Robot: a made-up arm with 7 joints. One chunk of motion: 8 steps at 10 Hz.
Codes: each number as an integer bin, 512 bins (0 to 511) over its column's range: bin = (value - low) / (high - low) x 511, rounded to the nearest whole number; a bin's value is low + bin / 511 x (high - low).
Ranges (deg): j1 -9..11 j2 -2..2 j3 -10..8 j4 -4..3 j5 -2..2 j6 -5..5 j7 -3..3
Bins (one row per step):
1: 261 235 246 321 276 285 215
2: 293 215 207 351 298 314 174
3: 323 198 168 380 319 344 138
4: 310 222 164 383 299 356 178
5: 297 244 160 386 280 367 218
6: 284 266 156 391 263 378 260
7: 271 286 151 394 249 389 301
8: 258 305 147 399 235 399 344
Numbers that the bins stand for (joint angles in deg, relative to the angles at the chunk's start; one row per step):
1: 1.22 -0.16 -1.33 0.40 0.16 0.58 -0.48
2: 2.47 -0.32 -2.71 0.81 0.33 1.14 -0.96
3: 3.64 -0.45 -4.08 1.21 0.50 1.73 -1.38
4: 3.13 -0.26 -4.22 1.25 0.34 1.97 -0.91
5: 2.62 -0.09 -4.36 1.29 0.19 2.18 -0.44
6: 2.12 0.08 -4.50 1.36 0.06 2.40 0.05
7: 1.61 0.24 -4.68 1.40 -0.05 2.61 0.53
8: 1.10 0.39 -4.82 1.47 -0.16 2.81 1.04

